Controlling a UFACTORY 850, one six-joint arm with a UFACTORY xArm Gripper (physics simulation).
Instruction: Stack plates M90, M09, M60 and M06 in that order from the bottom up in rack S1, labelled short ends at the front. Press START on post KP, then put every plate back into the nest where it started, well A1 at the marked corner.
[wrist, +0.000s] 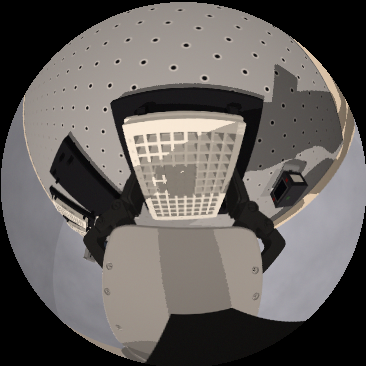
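A cream-white plate with a grid of square wells lies between the two black fingers, one at each long side. My gripper is shut on this plate. A black holder lies below and around the plate, its edges showing at the far side and both flanks. I cannot tell whether the plate touches it. No label can be read, so I cannot tell which plate it is. The fingertips are partly hidden by the plate. At the far left a second white plate shows in part.
A black holder without a plate lies to the left. A small black box with a light panel and red and green marks stands at the right on the grey perforated table. A dark shadow falls at the upper right.
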